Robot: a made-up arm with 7 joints.
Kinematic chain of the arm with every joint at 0, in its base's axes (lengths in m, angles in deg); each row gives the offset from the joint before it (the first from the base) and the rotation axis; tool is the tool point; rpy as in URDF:
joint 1: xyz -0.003 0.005 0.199 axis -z
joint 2: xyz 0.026 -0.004 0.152 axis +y
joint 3: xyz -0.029 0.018 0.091 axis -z
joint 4: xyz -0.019 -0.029 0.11 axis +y
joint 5: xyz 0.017 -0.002 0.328 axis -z
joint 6: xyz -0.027 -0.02 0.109 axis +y
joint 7: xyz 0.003 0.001 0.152 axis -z
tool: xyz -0.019 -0.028 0.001 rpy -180 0 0
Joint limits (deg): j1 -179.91..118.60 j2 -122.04..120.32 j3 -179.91..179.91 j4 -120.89..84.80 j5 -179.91..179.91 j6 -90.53..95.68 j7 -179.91..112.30
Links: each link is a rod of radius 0.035 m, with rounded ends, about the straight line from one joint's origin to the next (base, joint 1, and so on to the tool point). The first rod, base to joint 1, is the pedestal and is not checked.
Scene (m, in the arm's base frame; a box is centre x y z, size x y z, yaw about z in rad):
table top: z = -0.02
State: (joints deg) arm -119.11 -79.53 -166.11 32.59 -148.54 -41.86 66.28
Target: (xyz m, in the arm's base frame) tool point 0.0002 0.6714 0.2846
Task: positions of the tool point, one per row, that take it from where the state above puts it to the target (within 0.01 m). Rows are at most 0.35 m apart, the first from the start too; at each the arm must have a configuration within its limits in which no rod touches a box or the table.
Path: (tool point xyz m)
1: 0.1427 -0.6983 0.3453
2: 0.1249 -0.6621 0.6397
3: 0.0705 -0.5085 0.8965
4: 0.0016 -0.2607 1.0646
5: -0.0585 0.0373 1.1108
6: -0.0915 0.3287 1.0269
7: -0.0890 0.5569 0.8314
8: -0.0541 0.6781 0.5657
9: 0.0002 0.6714 0.2845

